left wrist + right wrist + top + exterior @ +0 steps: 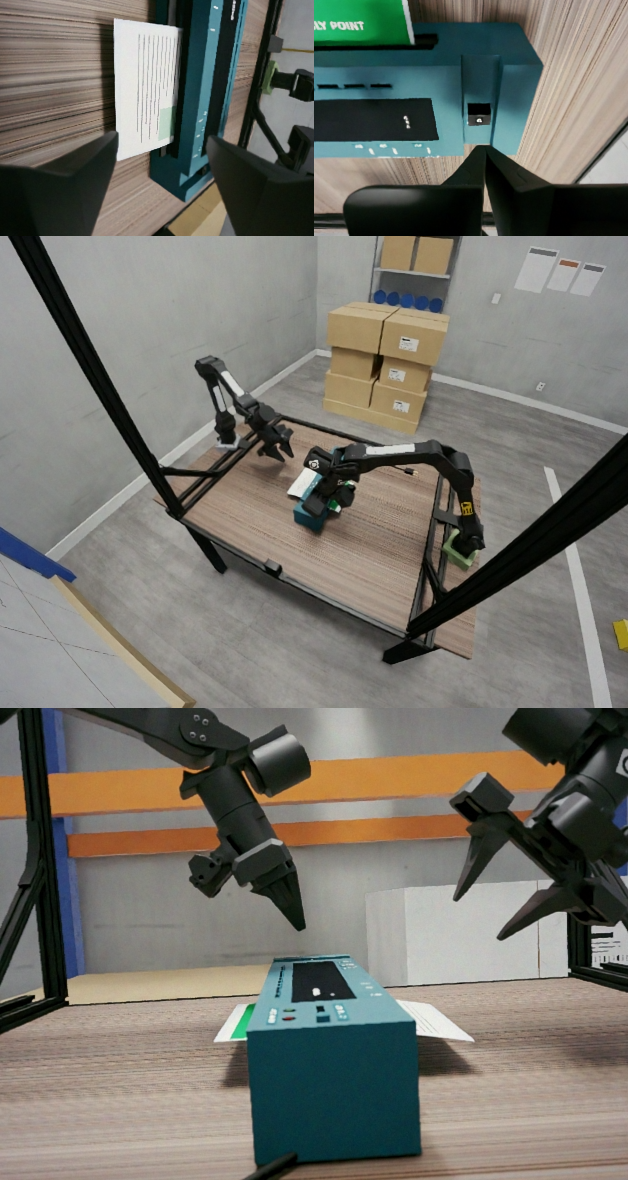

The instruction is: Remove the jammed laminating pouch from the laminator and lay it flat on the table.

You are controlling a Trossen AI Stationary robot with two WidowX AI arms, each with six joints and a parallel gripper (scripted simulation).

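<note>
The dark key lies 20 mm to the left of my right hand and 70 mm below it. The rest, counted from my right hand: green-edged end (130 mm ahead, 30 mm to the right, 110 mm below); plug (430 mm ahead, 230 mm to the right, 140 mm below).
</note>
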